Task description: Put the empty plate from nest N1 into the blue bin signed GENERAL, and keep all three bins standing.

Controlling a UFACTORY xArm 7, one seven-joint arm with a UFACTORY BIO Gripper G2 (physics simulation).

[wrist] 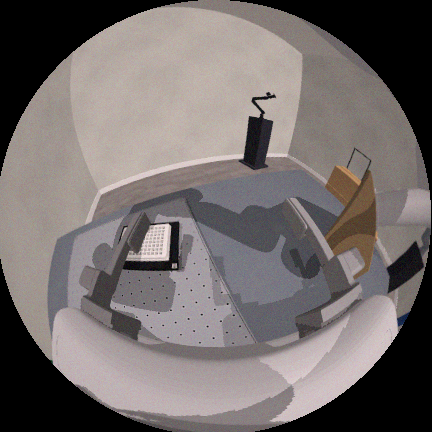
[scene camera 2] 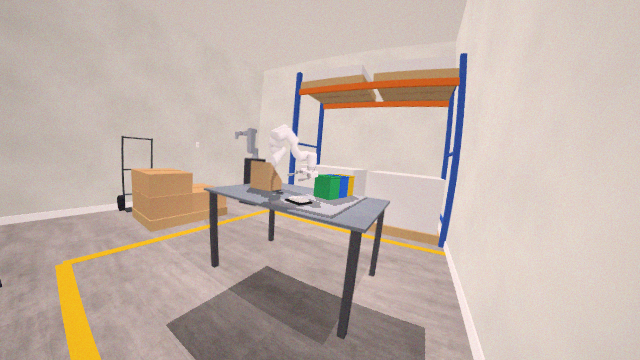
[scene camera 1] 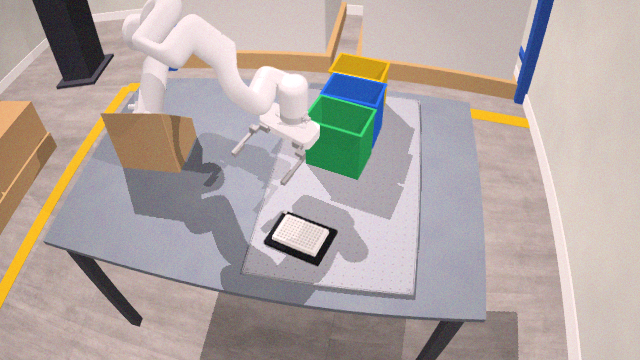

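Seen in the pictures: hand, tool point: point(wrist: 213, 225) point(scene camera 2: 295, 177) point(scene camera 1: 261, 163); arm's base, link origin: point(wrist: 374, 208) point(scene camera 2: 267, 170) point(scene camera 1: 149, 115).
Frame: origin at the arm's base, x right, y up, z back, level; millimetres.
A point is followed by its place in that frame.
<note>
A white well plate point(scene camera 1: 301, 234) @[x 342, y -143, z -514 mm] point(scene camera 2: 300, 199) @[x 362, y -141, z -536 mm] point(wrist: 157, 242) @[x 319, y -147, z -477 mm] lies flat in the black nest point(scene camera 1: 322, 253) @[x 394, y -155, z -570 mm] point(wrist: 175, 245) @[x 299, y -155, z -444 mm] near the board's front. My gripper point(scene camera 1: 259, 167) @[x 210, y -12, z -409 mm] point(wrist: 218, 225) @[x 210, y -12, z -409 mm] is open and empty, above the table and behind the plate, left of the bins in scene camera 1. Its body is close to the green bin point(scene camera 1: 337, 150) @[x 102, y -71, z -607 mm] point(scene camera 2: 326, 187) @[x 114, y -73, z -635 mm]; whether they touch cannot be told. The blue bin point(scene camera 1: 354, 90) @[x -148, y -40, z -664 mm] point(scene camera 2: 344, 186) @[x -59, y -71, z -740 mm] stands upright between the green bin and the yellow bin point(scene camera 1: 360, 69) @[x -276, y -39, z -690 mm] point(scene camera 2: 351, 185) @[x -210, y -74, z -772 mm], both also upright. The row sits askew to the board. No bin sign is readable.
The bins and nest stand on a light perforated board point(scene camera 1: 390, 265) @[x 426, y -167, z -749 mm] point(wrist: 200, 305) @[x 169, y -167, z -458 mm] on the grey-blue table point(scene camera 1: 450, 200) @[x 196, y -180, z -954 mm]. A brown angular block point(scene camera 1: 150, 145) @[x 84, y -59, z -15 mm] point(scene camera 2: 262, 176) @[x 82, y -57, z -5 mm] point(wrist: 357, 225) @[x 42, y -48, z -101 mm] stands at the table's left, near the arm's base. A blue-posted rack point(scene camera 2: 461, 125) stands behind.
</note>
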